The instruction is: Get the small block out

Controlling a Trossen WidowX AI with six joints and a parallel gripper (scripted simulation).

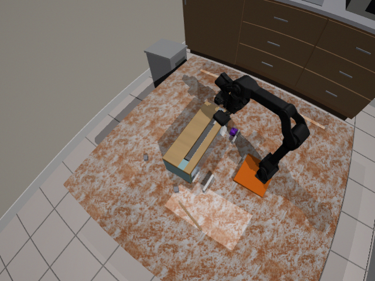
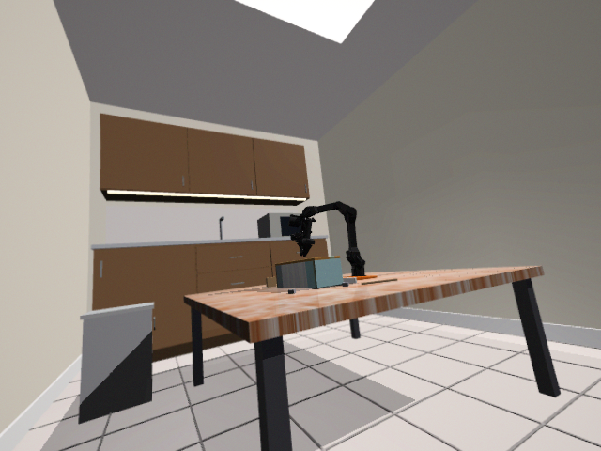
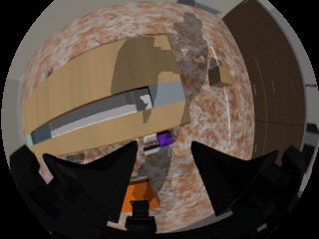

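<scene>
My gripper tip is 30 mm past the purple block, 30 mm to the left of it and 140 mm above it. Also, from my gripper tip: box: 10 mm ahead, 150 mm to the left, 90 mm below; thin stick: 170 mm behind, 440 mm to the left, 150 mm below; tan cube: 140 mm ahead, 220 mm to the right, 130 mm below.
</scene>
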